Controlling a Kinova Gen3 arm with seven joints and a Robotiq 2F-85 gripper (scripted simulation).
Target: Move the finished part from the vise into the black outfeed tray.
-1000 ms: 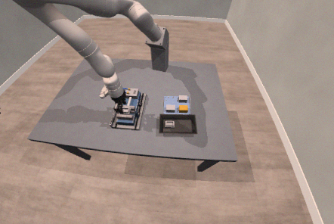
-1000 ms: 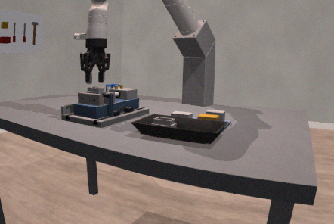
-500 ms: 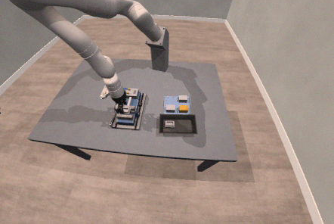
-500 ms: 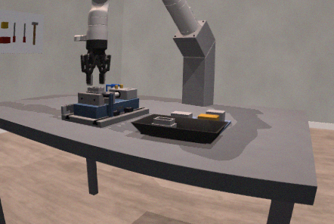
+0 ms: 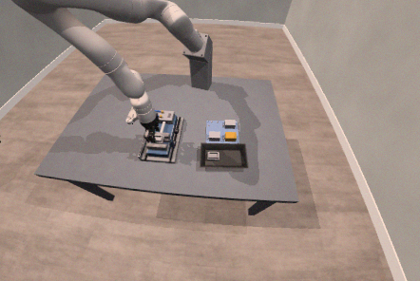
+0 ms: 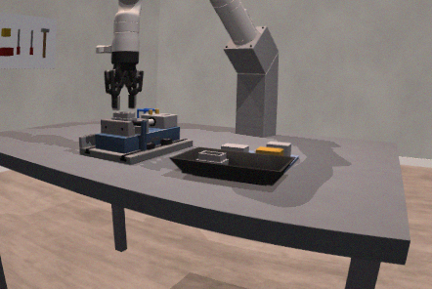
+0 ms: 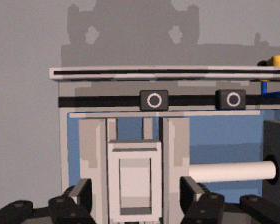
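Right now my hand is 8 cm past the white screw rod, 1 cm to the left of it and 6 cm above it. Also, from my hand: blue pallet (19 cm behind, 30 cm to the left, 13 cm below); orange block (16 cm behind, 36 cm to the left, 11 cm below); vise (7 cm behind, 1 cm to the right, 10 cm below).
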